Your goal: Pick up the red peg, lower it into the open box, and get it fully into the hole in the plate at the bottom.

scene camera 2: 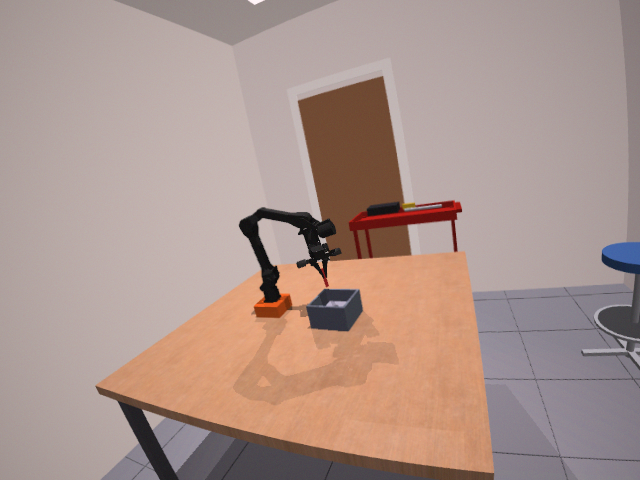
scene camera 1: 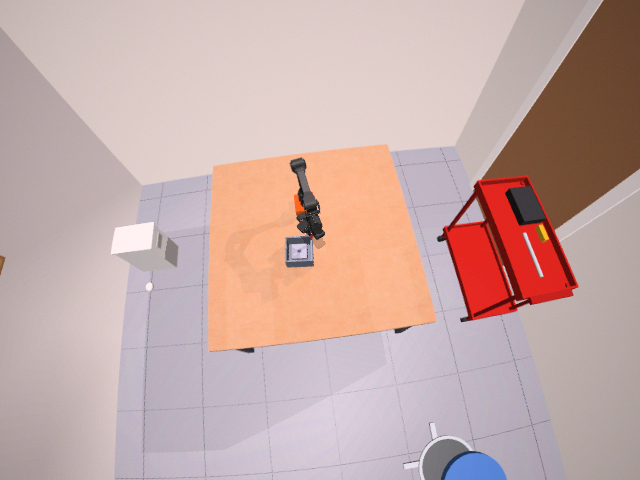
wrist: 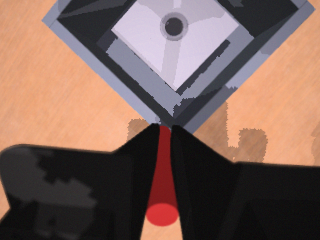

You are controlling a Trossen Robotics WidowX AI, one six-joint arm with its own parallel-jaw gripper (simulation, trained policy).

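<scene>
Gripper (wrist: 164, 131) visible. Red peg (wrist: 162, 209) visible. Grey box visible at (scene camera 2: 321, 317) and (wrist: 257, 37).
</scene>
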